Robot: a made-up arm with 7 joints.
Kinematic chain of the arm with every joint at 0, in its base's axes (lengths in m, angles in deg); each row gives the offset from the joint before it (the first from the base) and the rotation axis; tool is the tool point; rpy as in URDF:
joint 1: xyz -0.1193 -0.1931 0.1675 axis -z
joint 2: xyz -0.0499 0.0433 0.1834 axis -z
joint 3: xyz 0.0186 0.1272 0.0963 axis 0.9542 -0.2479 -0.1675
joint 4: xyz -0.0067 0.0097 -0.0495 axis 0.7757 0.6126 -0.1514
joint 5: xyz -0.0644 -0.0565 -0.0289 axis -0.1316 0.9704 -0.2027
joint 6: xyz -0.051 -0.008 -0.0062 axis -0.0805 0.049 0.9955
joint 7: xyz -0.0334 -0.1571 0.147 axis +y
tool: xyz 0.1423 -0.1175 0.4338 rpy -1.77 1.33 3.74
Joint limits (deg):
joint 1: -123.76..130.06
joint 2: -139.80..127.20
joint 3: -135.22..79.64
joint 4: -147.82..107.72
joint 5: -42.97..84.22
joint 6: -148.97..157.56
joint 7: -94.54..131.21
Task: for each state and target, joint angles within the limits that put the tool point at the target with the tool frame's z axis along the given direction. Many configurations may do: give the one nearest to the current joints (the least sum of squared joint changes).
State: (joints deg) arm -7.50 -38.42 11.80 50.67 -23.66 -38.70 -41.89
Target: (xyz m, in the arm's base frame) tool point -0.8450 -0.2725 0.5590 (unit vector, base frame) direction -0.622 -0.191 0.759
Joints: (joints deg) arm 1.27 -1.11 20.81 51.86 -42.97 -50.88 -44.17
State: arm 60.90 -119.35 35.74 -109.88 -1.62 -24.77 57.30
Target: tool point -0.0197 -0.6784 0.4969 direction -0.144 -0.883 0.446
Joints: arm 33.71 -130.55 56.14 -97.29 -41.51 -35.56 42.47
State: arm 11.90 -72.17 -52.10 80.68 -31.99 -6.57 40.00
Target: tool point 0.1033 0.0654 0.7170 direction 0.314 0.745 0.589
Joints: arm -7.61 -36.67 -46.11 63.83 -42.97 37.23 50.49
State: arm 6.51 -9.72 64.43 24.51 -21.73 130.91 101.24
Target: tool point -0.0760 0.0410 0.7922 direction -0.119 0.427 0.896
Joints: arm -24.15 26.95 76.37 66.99 -40.67 132.73 131.08
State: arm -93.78 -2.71 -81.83 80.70 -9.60 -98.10 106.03
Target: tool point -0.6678 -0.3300 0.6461 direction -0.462 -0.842 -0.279
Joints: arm -44.61 13.39 -96.36 101.95 10.18 -56.78 131.21
